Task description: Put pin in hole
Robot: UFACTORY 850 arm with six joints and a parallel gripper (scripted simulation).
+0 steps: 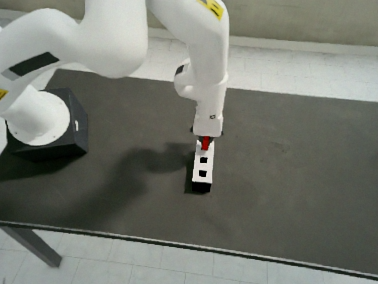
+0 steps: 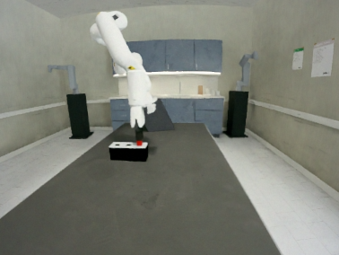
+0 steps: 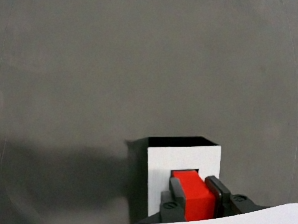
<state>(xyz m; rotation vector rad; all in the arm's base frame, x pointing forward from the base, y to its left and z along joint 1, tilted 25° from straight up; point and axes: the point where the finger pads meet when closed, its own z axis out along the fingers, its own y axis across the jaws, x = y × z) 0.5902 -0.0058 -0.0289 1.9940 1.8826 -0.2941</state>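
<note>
Now: hand 2 cm above the pin. From my hand the other things lie so: block (1 cm behind, 6 cm to the right, 9 cm below).
</note>
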